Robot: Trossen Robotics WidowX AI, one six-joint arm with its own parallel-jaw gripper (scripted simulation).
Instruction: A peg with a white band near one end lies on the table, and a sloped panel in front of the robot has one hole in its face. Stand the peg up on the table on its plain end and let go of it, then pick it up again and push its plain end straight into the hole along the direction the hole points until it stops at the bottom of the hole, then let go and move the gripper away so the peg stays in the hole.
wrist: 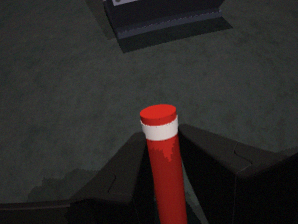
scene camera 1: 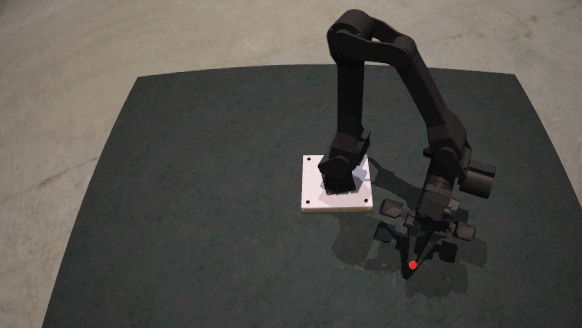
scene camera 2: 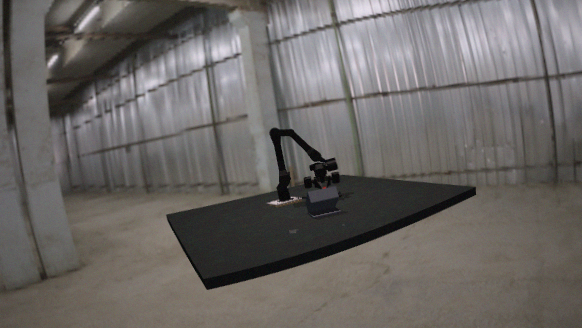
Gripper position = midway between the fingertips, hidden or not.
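Observation:
There is a red peg here, and it is carried by my gripper (wrist: 161,138).

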